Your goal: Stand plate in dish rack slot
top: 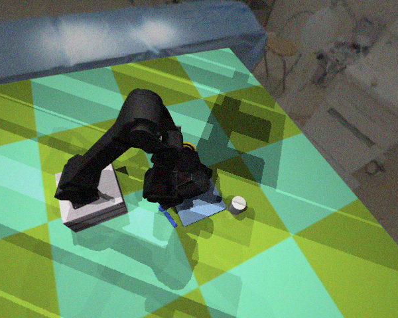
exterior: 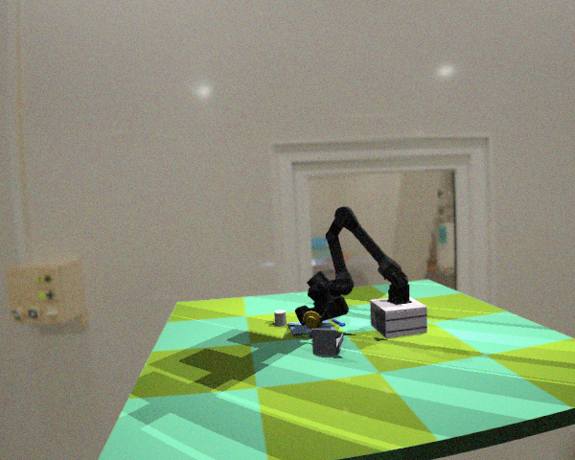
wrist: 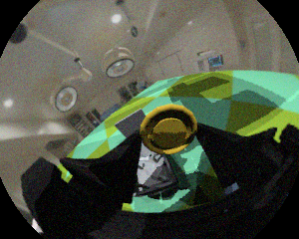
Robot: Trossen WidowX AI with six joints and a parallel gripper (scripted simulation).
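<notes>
My gripper tip is 4 cm past the grey dish rack, 5 cm to the right of it and 5 cm above it. The rest, counted from my gripper tip: cup 5 cm ahead, 24 cm to the right, 5 cm below; yellow plate 1 cm to the right; blue spoon 15 cm behind, 15 cm to the right, 7 cm below.
</notes>
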